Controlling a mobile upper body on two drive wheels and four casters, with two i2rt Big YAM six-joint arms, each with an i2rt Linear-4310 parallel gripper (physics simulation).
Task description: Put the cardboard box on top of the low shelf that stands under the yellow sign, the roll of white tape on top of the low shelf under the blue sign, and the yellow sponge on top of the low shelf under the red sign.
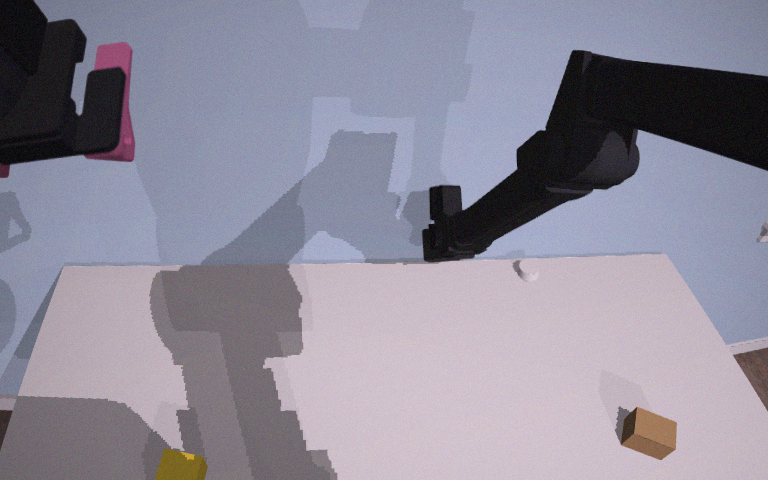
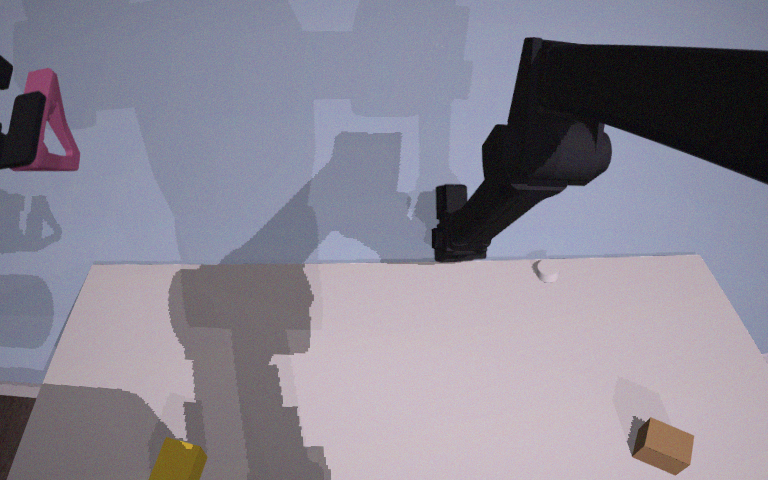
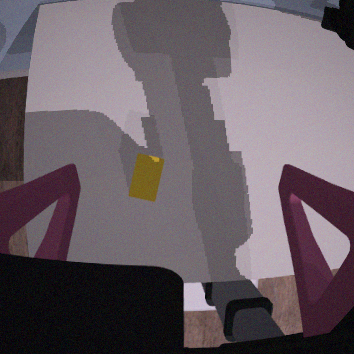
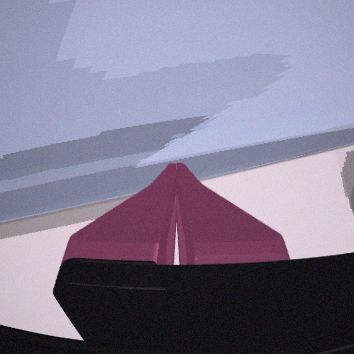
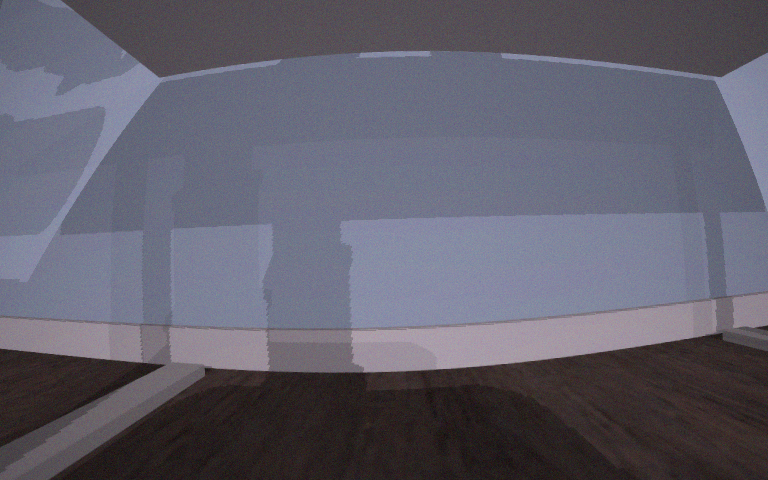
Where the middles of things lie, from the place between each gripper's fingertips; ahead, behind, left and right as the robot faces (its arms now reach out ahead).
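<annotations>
Cardboard box (image 1: 643, 431): my right hand 290 mm to the left of it, 490 mm past it, 20 mm above it. Yellow sponge (image 3: 147, 169): 490 mm behind my right hand, 530 mm to the left, 20 mm below.
Yellow sponge: 30 mm behind my left hand, 30 mm to the left, 550 mm below. Cardboard box: 30 mm behind my left hand, 790 mm to the right, 550 mm below.
</annotations>
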